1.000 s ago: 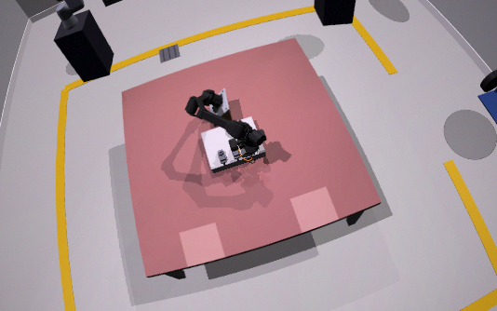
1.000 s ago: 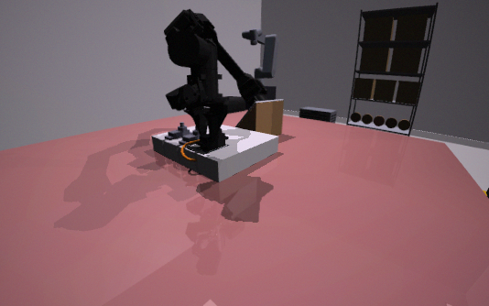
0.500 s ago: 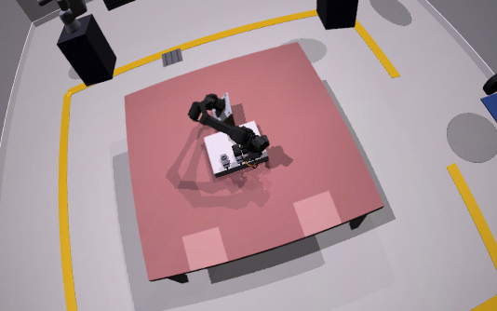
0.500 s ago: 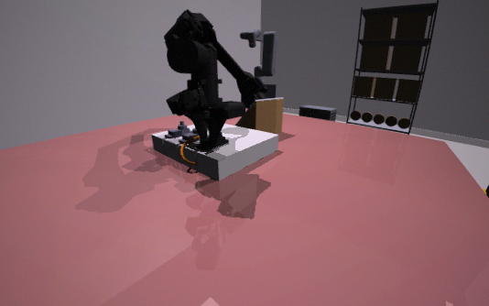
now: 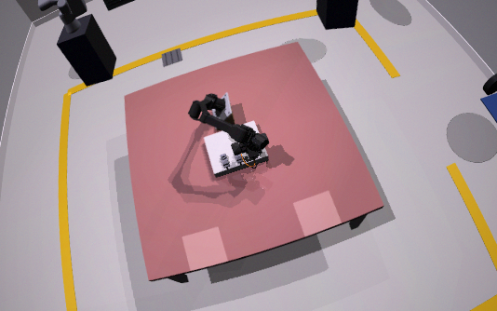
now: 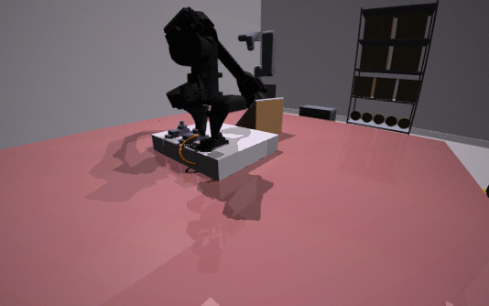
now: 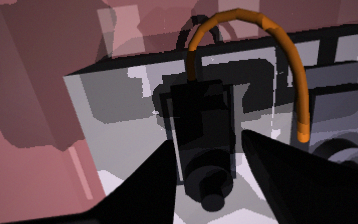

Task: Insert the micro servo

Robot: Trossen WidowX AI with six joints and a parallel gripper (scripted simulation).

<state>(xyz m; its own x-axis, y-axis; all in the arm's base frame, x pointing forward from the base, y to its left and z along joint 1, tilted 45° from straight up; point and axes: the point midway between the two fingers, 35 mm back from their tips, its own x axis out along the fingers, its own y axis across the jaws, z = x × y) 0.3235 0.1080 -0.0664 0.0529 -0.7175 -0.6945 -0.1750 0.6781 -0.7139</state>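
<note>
My gripper tip is now 11 cm past the white deck block, 9 cm to the left of it and 5 cm above it.
</note>
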